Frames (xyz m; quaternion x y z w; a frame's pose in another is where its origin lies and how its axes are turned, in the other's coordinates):
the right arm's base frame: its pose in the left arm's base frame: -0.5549 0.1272 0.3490 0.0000 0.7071 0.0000 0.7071
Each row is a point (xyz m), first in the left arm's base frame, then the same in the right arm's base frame.
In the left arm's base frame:
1: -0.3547 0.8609 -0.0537
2: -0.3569 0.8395 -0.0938
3: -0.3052 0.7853 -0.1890
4: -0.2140 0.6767 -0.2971
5: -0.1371 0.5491 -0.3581
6: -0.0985 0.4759 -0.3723
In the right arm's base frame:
1: 0.4027 0.7337 0.2002
2: 0.4428 0.7123 0.1980
3: 0.5380 0.6581 0.2497
4: 0.6461 0.5495 0.3409
5: 0.7071 0.4219 0.4178
6: 0.7213 0.3487 0.4564

